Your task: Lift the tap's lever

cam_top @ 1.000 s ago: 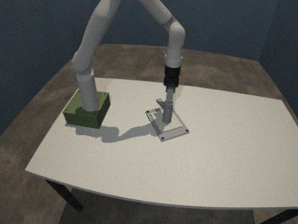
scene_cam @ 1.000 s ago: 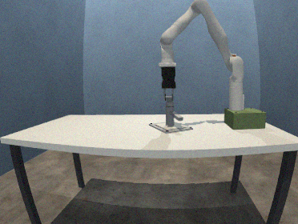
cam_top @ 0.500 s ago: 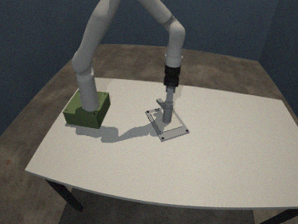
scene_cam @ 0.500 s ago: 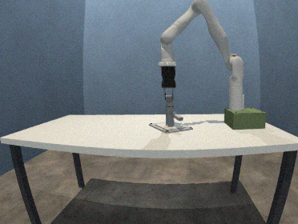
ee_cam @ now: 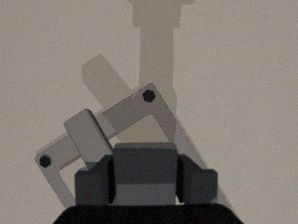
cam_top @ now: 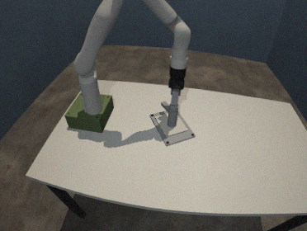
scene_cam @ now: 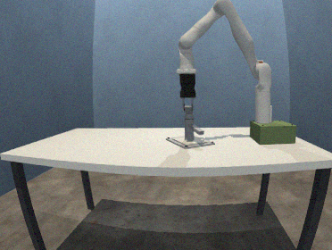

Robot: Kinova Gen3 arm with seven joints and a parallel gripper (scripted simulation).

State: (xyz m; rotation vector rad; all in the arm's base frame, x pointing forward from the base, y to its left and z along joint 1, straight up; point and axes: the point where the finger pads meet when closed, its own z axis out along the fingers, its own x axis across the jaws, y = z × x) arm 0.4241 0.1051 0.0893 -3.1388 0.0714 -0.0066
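Now: the lever 30 mm to the right of my hand and 10 mm below it. The rest, counted from my hand: plate (180 mm below, 70 mm to the right); then grey tap (60 mm below, 50 mm to the right, 20 mm behind).
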